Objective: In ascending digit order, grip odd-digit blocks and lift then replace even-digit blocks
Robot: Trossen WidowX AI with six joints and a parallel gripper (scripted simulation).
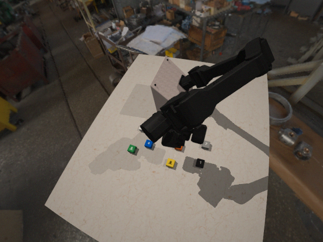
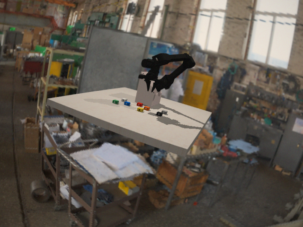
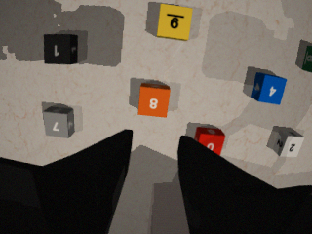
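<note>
Now: the yellow block 12 cm below my gripper tip, 7 cm ahead of it and 1 cm to the right of it. Round my gripper tip: black block (12 cm below, 11 cm to the left, 4 cm ahead); then orange block (12 cm below, 1 cm behind); then red block (12 cm below, 7 cm to the right, 6 cm behind).
</note>
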